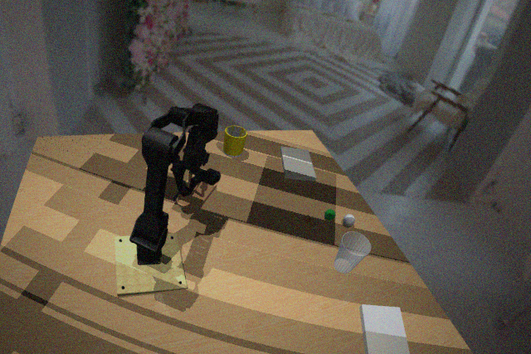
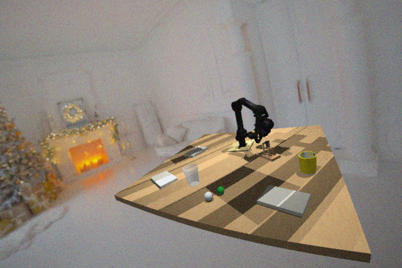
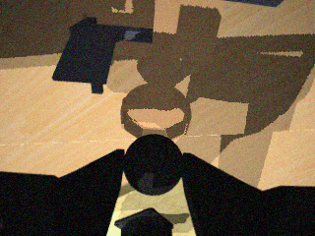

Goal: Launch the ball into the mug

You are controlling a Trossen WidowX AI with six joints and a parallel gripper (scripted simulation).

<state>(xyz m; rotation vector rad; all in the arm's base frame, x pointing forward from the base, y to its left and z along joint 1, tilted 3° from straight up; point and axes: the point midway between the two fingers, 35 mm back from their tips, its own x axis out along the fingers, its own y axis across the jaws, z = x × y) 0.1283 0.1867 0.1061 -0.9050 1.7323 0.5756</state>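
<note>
Now: the wooden catapult 60 mm to the left of my gripper tip, 40 mm below it and 20 mm ahead of it. Round my gripper tip: dark ball (right at my gripper tip); small brown block (430 mm ahead, 90 mm to the right, 90 mm below); yellow mug (330 mm to the left, 250 mm ahead, 60 mm below).
</note>
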